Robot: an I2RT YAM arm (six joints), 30 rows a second.
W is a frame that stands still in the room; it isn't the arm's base.
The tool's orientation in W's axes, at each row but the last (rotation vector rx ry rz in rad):
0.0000, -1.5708, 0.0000
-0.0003, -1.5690, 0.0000
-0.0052, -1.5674, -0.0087
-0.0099, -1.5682, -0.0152
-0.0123, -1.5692, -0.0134
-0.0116, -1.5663, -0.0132
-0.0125, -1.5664, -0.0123
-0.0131, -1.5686, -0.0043
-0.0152, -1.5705, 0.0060
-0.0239, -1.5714, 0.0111
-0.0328, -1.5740, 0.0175
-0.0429, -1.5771, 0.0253
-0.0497, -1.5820, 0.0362
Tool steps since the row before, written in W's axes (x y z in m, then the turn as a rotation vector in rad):
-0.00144, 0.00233, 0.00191, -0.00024, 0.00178, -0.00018
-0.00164, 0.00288, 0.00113, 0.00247, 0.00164, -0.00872
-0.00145, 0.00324, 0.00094, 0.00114, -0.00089, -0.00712
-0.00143, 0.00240, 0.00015, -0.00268, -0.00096, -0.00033
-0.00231, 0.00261, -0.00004, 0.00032, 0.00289, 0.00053
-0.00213, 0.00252, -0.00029, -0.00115, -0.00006, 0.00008
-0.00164, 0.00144, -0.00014, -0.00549, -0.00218, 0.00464
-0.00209, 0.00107, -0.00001, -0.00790, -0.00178, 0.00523
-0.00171, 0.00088, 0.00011, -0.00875, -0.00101, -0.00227
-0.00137, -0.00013, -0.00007, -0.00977, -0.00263, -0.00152
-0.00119, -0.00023, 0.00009, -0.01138, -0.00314, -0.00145
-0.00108, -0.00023, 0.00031, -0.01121, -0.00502, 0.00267
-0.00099, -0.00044, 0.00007, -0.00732, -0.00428, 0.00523
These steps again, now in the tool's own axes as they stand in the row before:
0.00191, 0.00233, 0.00144, -0.00018, 0.00178, 0.00024
0.00113, 0.00288, 0.00164, -0.00872, 0.00164, -0.00249
0.00093, 0.00323, 0.00148, -0.00711, -0.00090, -0.00117
0.00014, 0.00238, 0.00147, -0.00033, -0.00100, 0.00266
-0.00005, 0.00257, 0.00235, 0.00053, 0.00290, -0.00027
-0.00030, 0.00249, 0.00217, 0.00007, -0.00008, 0.00115
-0.00015, 0.00141, 0.00166, 0.00462, -0.00227, 0.00548
-0.00001, 0.00105, 0.00210, 0.00520, -0.00190, 0.00789
0.00012, 0.00087, 0.00172, -0.00229, -0.00103, 0.00874
-0.00007, -0.00014, 0.00137, -0.00157, -0.00268, 0.00975
0.00009, -0.00024, 0.00119, -0.00151, -0.00320, 0.01135
0.00031, -0.00026, 0.00108, 0.00252, -0.00526, 0.01114
0.00006, -0.00045, 0.00099, 0.00507, -0.00462, 0.00722

